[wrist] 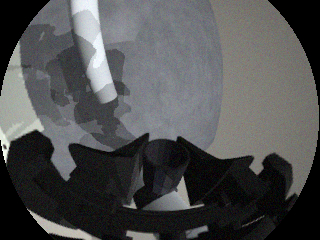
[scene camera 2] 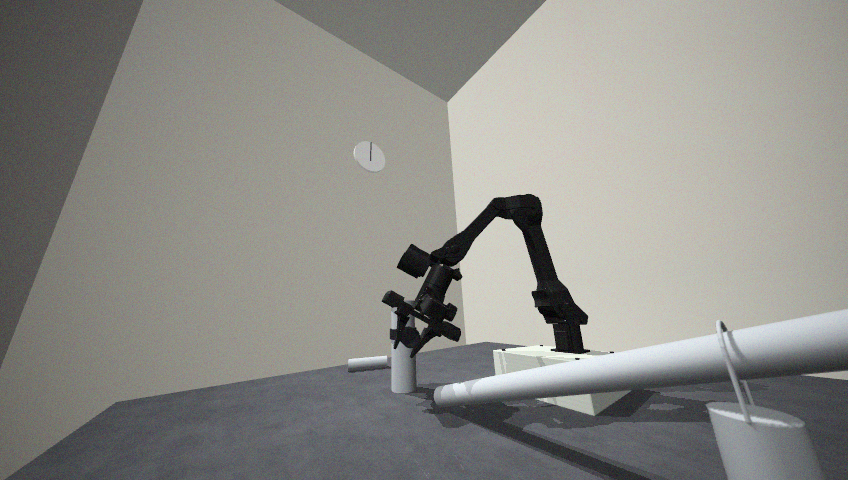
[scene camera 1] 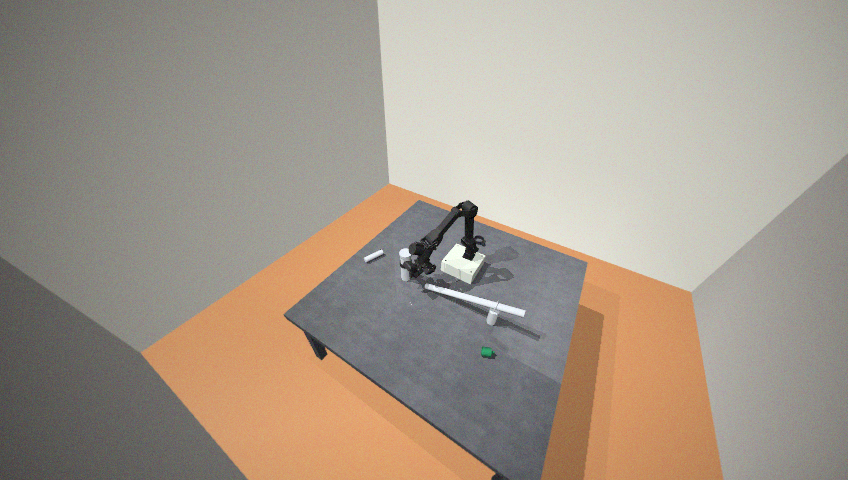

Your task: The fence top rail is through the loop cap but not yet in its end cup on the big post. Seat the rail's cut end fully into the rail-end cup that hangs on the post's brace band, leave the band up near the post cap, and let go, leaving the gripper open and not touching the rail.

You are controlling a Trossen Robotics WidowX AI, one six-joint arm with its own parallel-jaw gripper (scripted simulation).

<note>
In view: the gripper (scene camera 2: 402,353), a long white top rail (scene camera 2: 700,360) and a big white post (scene camera 2: 403,368).
The long white top rail shows as well in scene camera 1 (scene camera 1: 480,301). The gripper also shows in the wrist view (wrist: 163,137).
</note>
